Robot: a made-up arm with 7 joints. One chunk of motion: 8 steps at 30 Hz.
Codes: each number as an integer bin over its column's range. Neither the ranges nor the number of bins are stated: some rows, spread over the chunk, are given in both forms.
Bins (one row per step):
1: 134 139 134 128 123 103
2: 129 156 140 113 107 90
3: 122 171 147 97 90 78
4: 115 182 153 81 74 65
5: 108 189 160 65 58 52
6: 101 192 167 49 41 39
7: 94 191 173 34 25 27
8: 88 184 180 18 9 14
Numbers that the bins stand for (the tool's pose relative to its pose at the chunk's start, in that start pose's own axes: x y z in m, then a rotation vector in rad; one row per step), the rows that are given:
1: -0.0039 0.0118 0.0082 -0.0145 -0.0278 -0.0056
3: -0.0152 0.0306 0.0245 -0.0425 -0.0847 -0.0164
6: -0.0349 0.0429 0.0496 -0.0858 -0.1693 -0.0332
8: -0.0472 0.0382 0.0659 -0.1138 -0.2245 -0.0440
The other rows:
2: -0.0086 0.0218 0.0157 -0.0281 -0.0554 -0.0112
4: -0.0218 0.0371 0.0320 -0.0569 -0.1123 -0.0220
5: -0.0284 0.0412 0.0408 -0.0714 -0.1399 -0.0276
7: -0.0415 0.0424 0.0571 -0.0993 -0.1969 -0.0384

